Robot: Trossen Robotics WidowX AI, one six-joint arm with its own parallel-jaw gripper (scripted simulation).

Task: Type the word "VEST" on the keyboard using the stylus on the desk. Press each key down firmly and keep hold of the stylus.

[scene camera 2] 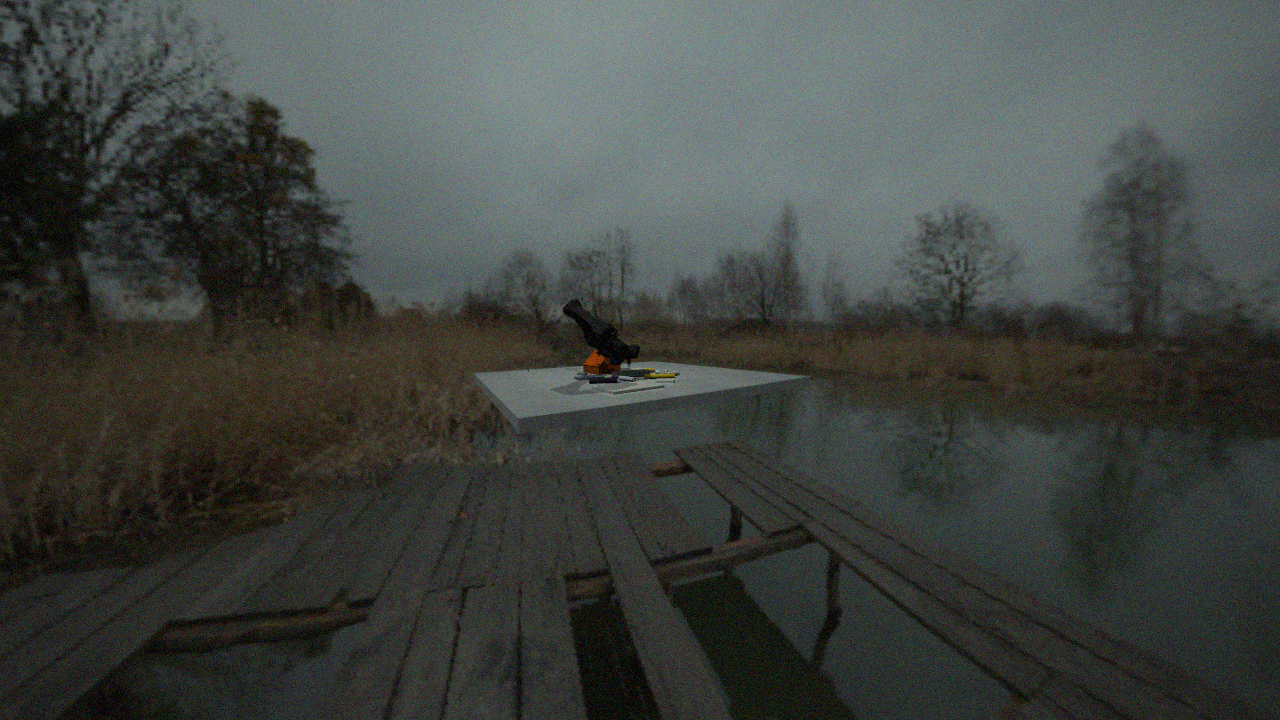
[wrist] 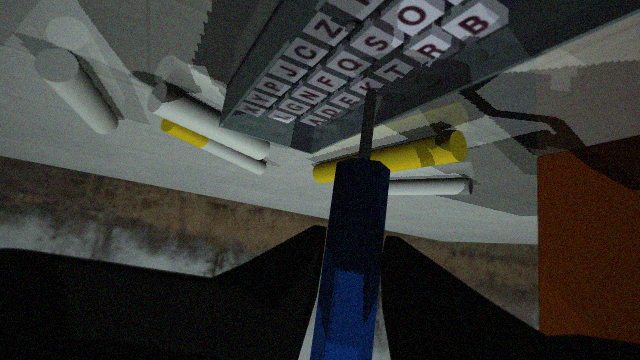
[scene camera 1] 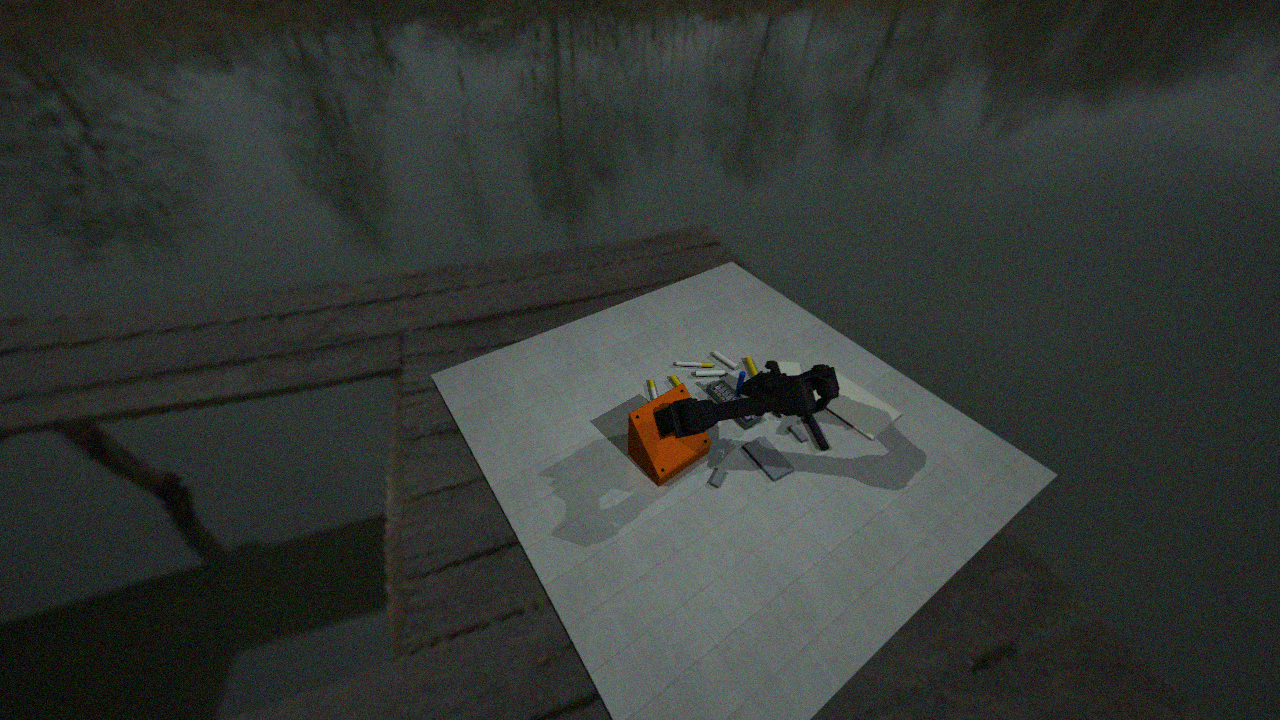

Path:
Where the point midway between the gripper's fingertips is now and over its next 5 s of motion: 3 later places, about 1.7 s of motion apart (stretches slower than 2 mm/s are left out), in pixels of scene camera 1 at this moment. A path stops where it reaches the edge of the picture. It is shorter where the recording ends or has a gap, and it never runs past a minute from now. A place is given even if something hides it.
My gripper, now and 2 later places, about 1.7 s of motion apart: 738,388; 732,390; 732,394

